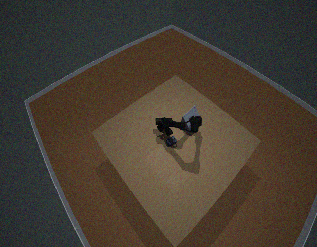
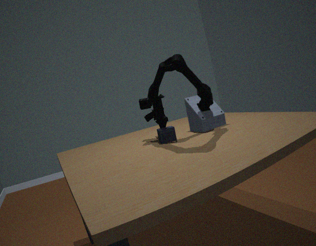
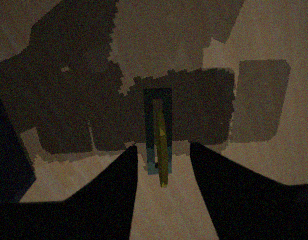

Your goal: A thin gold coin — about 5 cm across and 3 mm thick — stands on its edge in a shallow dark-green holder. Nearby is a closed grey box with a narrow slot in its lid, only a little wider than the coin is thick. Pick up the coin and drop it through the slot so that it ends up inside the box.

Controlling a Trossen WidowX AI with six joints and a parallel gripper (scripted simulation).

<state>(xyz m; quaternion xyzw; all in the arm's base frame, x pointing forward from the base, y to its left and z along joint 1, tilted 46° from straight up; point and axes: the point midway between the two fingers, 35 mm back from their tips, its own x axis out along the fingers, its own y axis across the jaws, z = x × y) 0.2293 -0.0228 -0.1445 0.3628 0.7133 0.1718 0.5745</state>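
The gold coin is 10 mm below my gripper tip.
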